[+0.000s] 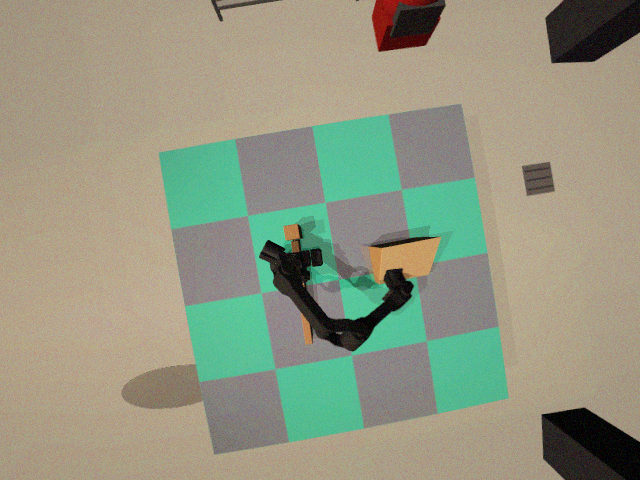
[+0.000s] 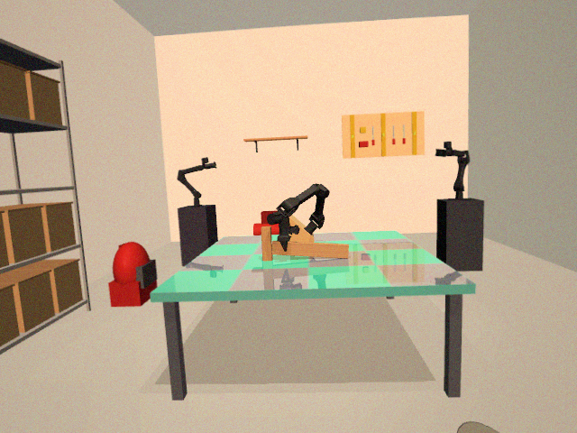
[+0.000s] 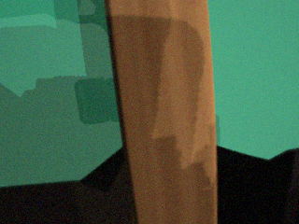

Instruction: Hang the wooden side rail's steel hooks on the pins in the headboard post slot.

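Now: the headboard post 10 cm to the right of my gripper tip and 4 cm above it.
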